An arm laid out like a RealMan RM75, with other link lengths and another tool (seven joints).
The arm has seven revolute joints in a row. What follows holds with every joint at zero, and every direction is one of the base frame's.
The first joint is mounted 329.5 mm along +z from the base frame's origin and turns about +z.
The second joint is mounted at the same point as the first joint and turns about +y.
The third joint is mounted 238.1 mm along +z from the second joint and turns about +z.
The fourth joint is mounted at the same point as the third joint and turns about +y.
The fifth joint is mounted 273 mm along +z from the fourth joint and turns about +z.
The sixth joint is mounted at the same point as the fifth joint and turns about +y.
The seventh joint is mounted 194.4 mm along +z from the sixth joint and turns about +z.
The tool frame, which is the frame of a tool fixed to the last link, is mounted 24 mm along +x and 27 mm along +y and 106 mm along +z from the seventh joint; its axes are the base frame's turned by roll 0, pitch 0.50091 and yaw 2.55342 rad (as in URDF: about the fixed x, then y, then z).
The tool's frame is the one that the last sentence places.
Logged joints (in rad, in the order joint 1, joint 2, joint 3, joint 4, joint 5, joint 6, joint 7), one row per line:
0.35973, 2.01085, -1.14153, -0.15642, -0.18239, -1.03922, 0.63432
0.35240, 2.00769, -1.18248, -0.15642, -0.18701, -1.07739, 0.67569
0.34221, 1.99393, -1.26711, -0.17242, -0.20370, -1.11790, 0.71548
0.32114, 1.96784, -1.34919, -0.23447, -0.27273, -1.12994, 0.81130
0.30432, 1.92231, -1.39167, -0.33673, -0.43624, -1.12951, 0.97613
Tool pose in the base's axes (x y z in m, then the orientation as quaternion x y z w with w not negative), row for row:
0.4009, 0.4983, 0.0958, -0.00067, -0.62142, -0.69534, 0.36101
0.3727, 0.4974, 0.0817, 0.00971, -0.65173, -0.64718, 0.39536
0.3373, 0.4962, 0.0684, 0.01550, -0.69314, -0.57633, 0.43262
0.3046, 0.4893, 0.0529, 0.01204, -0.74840, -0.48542, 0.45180
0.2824, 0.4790, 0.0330, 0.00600, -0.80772, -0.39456, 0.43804
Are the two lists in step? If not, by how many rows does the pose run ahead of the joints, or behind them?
The pose runs 2 rows ahead of the joints: the pose in row i belongs to the joints in row i + 2.
